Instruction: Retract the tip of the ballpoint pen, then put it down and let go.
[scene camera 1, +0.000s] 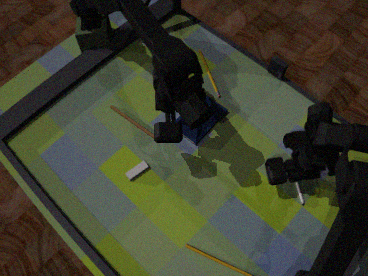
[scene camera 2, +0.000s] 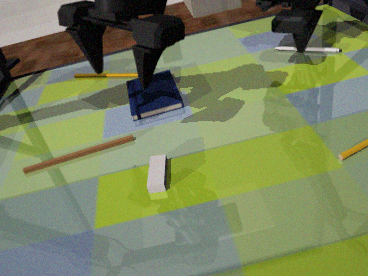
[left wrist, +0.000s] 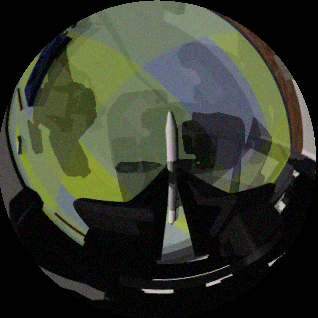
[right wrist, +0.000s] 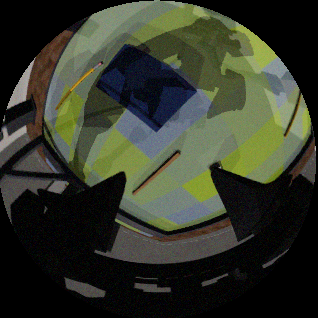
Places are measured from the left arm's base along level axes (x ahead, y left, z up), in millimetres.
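Pixels of known places: left gripper, fingertip midpoint: (scene camera 1: 295, 178) (scene camera 2: 301, 50) (left wrist: 171, 172); right gripper, fingertip midpoint: (scene camera 1: 162, 117) (scene camera 2: 121, 80) (right wrist: 169, 173); right arm's base at its link origin: (scene camera 1: 91, 22).
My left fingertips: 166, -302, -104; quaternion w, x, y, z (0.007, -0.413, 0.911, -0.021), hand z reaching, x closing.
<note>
Ahead of a thing's pixels: the offset from my left fingertips to its top centre, as dx, dy, dz.
The white and grey ballpoint pen {-8, +6, +9} (scene camera 1: 300, 194) (scene camera 2: 321, 50) (left wrist: 171, 142) lies level, at or close to the mat. In the left wrist view its pointed end faces up the picture and its other end shows between the fingers; whether the writing tip is out is too small to tell. My left gripper (scene camera 2: 301, 49) (left wrist: 171, 172) is shut on the pen around its middle. My right gripper (scene camera 2: 122, 80) (right wrist: 169, 173) is open and empty, above the mat beside the dark blue book.
The dark blue book {+306, +27, +12} (scene camera 1: 217, 117) (scene camera 2: 155, 95) (right wrist: 150, 92) lies near my right gripper. A white eraser {+326, +254, +12} (scene camera 1: 137, 170) (scene camera 2: 157, 173), a brown stick {+440, +157, +7} (scene camera 1: 131, 121) (scene camera 2: 80, 154) (right wrist: 156, 172), a yellow pencil {+390, -118, +7} (scene camera 1: 209, 75) (scene camera 2: 117, 75) (right wrist: 80, 85) and another yellow pencil {+13, +292, +7} (scene camera 1: 218, 259) (scene camera 2: 355, 149) lie apart.
</note>
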